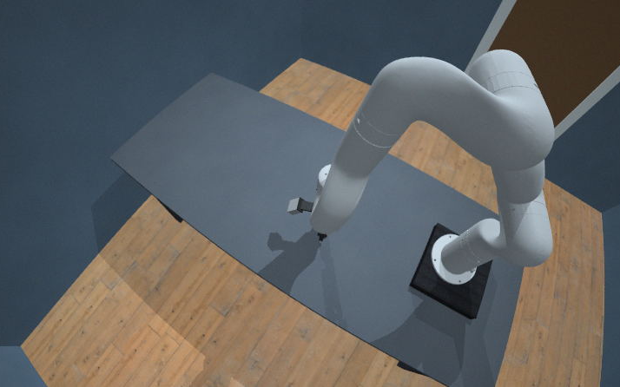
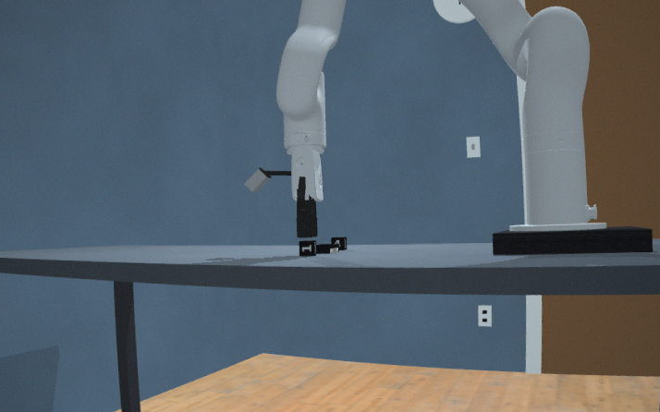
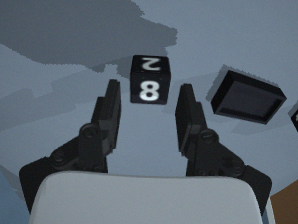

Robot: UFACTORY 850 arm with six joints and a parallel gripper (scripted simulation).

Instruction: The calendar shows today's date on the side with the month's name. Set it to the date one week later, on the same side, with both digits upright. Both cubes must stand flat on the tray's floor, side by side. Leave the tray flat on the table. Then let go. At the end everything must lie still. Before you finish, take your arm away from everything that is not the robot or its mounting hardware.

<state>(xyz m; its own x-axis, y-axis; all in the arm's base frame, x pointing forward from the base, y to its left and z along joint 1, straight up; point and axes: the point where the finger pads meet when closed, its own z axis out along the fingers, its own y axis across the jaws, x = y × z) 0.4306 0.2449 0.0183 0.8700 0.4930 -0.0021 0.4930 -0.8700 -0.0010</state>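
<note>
The calendar cube is 4 cm below my hand. The rest, counted from my hand: black tray: 3 cm ahead, 10 cm to the right, 5 cm below.
</note>
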